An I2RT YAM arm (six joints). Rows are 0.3 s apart.
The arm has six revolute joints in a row. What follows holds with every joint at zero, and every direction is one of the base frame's.
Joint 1 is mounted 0.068 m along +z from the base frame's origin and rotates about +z.
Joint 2 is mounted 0.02 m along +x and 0.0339 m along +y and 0.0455 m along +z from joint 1 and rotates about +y.
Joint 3 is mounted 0.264 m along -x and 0.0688 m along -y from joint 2 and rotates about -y.
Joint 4 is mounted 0.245 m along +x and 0.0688 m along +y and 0.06 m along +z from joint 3 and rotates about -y.
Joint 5 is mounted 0.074 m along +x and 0.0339 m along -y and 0.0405 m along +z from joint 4 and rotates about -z.
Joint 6 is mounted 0.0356 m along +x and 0.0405 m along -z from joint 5 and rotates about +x.
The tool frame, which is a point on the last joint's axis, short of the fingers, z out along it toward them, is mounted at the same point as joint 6; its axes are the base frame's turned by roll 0, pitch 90 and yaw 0 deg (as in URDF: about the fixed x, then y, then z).
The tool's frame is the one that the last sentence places.
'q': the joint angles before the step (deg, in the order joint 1, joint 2, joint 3, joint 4, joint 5, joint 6). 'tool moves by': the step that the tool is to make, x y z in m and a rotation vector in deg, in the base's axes. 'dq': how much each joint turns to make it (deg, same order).
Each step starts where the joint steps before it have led.
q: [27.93, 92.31, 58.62, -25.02, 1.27, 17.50]
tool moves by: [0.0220, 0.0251, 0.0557, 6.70, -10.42, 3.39]
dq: [1.74, 0.32, 10.08, 2.61, -1.68, -0.79]
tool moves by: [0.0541, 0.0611, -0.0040, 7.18, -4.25, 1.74]
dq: [3.35, 15.22, 14.75, 7.92, -1.47, 3.97]
